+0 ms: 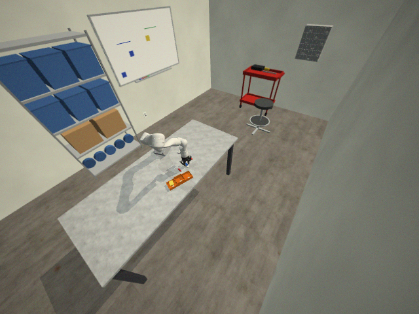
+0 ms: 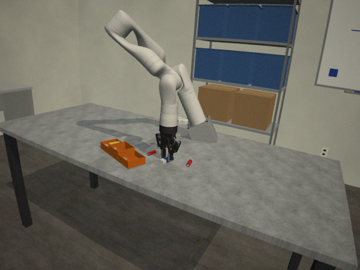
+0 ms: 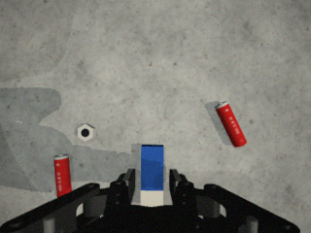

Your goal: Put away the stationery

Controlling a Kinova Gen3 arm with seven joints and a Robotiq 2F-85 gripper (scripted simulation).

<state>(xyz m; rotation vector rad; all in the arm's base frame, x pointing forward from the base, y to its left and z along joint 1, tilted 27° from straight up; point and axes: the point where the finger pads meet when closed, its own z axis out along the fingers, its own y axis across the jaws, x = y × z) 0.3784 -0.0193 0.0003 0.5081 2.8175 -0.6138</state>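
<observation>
My hand is 20 mm above the white eraser and 10 mm short of it. The rest, counted from my hand: orange bins 200 mm to the right, 50 mm ahead, 10 mm below; then nut 70 mm behind, 50 mm to the right, 20 mm below; then yellow block 270 mm to the right, 10 mm below.
</observation>
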